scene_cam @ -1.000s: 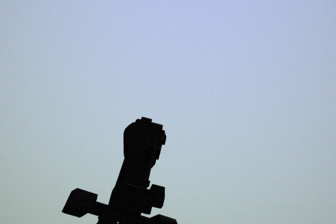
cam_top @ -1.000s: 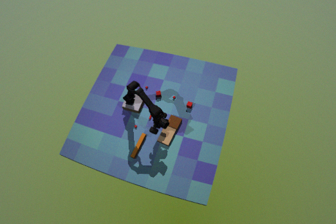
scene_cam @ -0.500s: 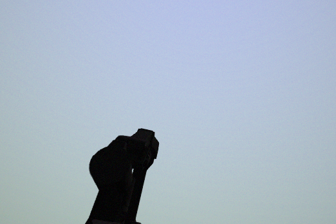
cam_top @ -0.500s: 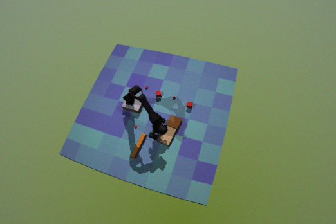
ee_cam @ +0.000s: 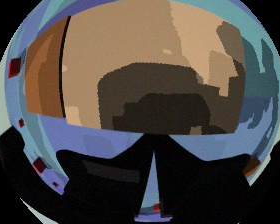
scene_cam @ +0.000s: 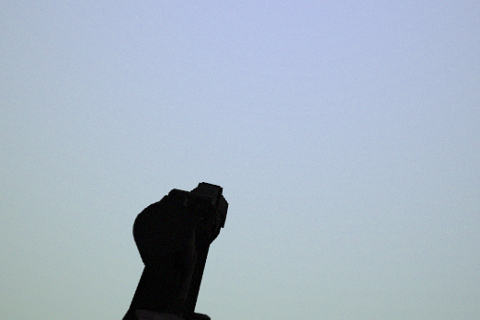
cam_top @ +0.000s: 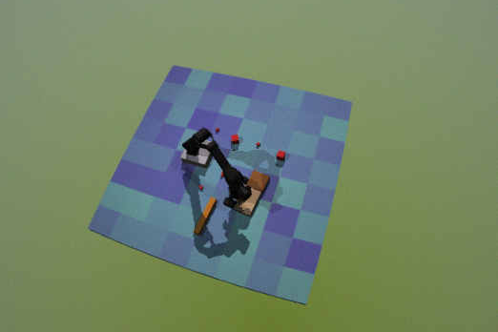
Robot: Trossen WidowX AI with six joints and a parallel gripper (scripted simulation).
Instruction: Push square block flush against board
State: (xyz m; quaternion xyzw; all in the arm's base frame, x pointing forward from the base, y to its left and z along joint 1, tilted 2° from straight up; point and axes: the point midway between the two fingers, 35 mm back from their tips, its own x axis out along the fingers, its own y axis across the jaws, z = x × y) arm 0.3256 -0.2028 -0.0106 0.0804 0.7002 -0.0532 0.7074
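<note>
Right now the tan block is 60 mm ahead of my gripper tip, 10 mm to the right of it and 10 mm above it. From my gripper tip the other things lie so: thin red stick 120 mm behind, 140 mm to the left; dark brown square block 90 mm ahead, 120 mm to the left, 10 mm above; long orange board 140 mm behind, 150 mm to the right, 10 mm above.
</note>
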